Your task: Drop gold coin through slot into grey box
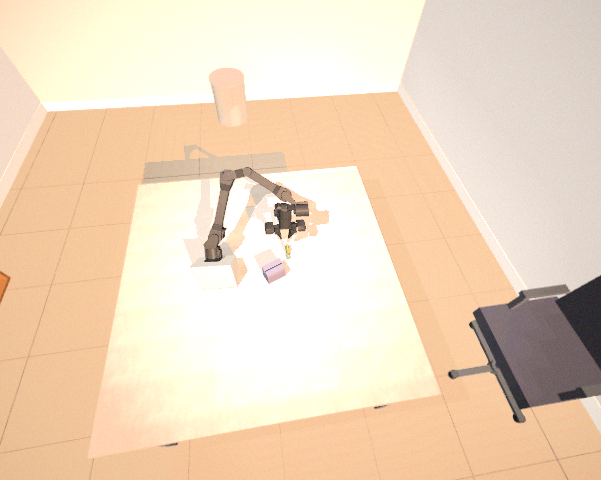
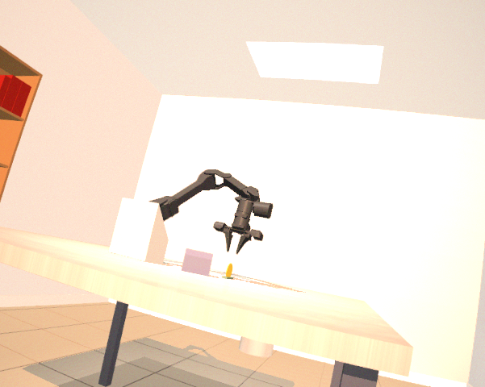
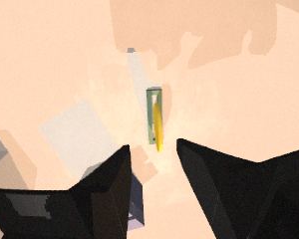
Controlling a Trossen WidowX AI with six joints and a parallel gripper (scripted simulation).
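My gripper tip is 70 mm above the gold coin, 20 mm to the left of it and 10 mm short of it.
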